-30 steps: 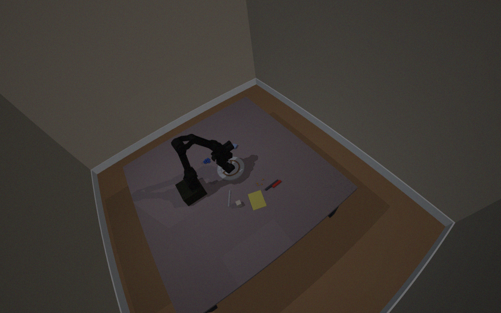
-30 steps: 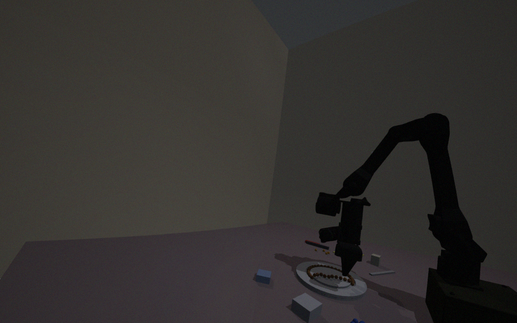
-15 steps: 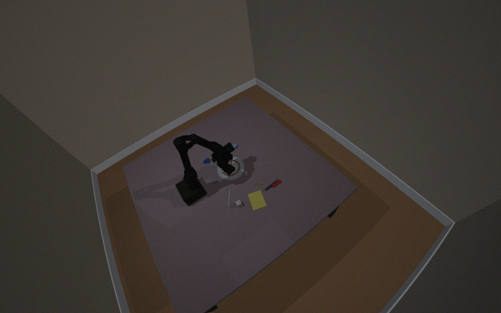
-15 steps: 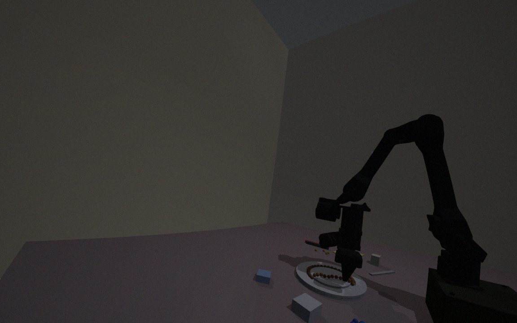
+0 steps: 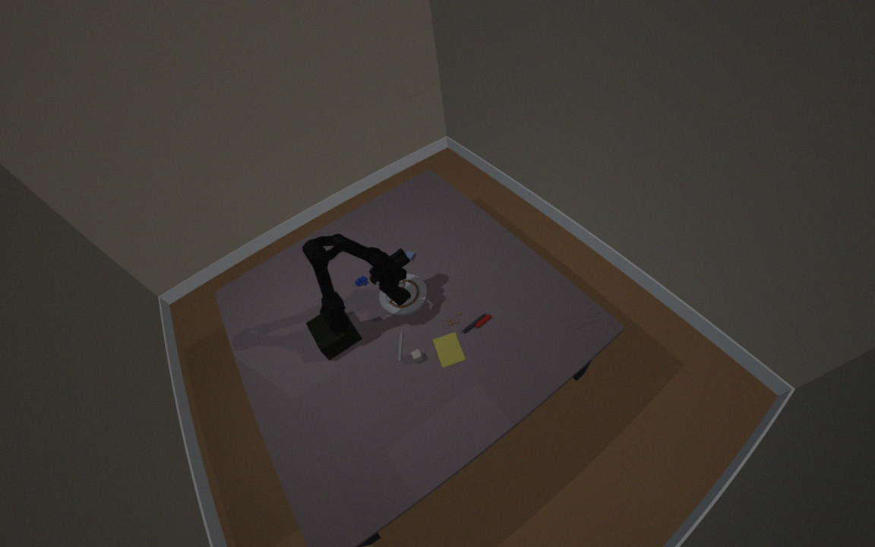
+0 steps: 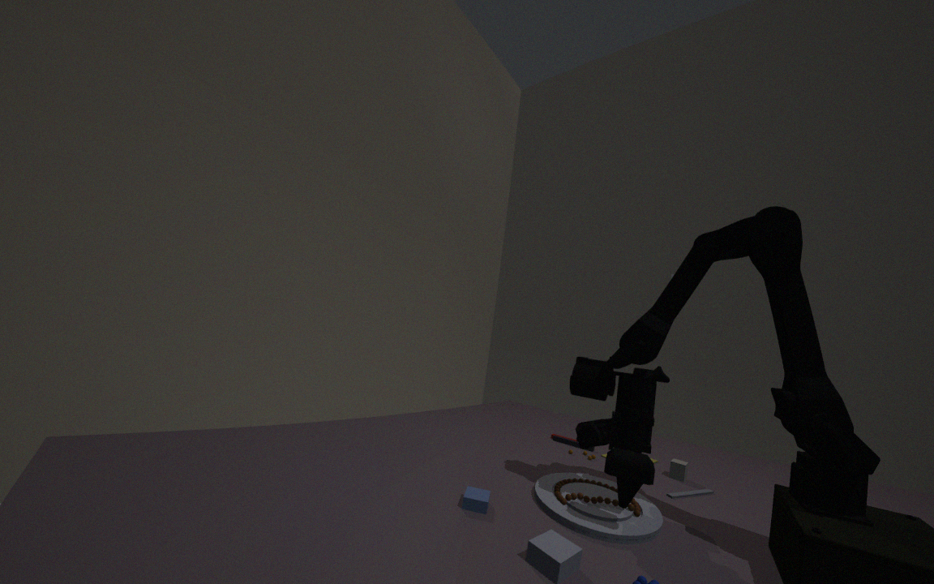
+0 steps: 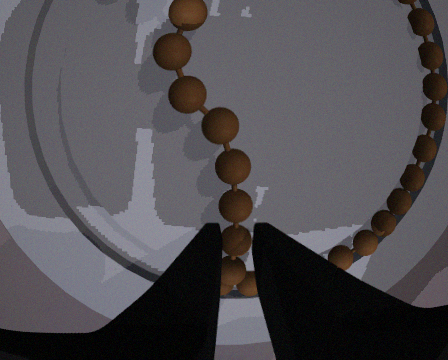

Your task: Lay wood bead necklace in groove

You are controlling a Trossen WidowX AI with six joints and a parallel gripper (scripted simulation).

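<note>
Now: the round bead board 4 cm ahead of my gripper tip and 1 cm below it. The rest, counted from my gripper tip: grey block 5 cm ahead, 18 cm to the left; blue block 19 cm ahead, 14 cm to the left, 1 cm below; thin stick 11 cm behind, 18 cm to the right, 1 cm below.
</note>
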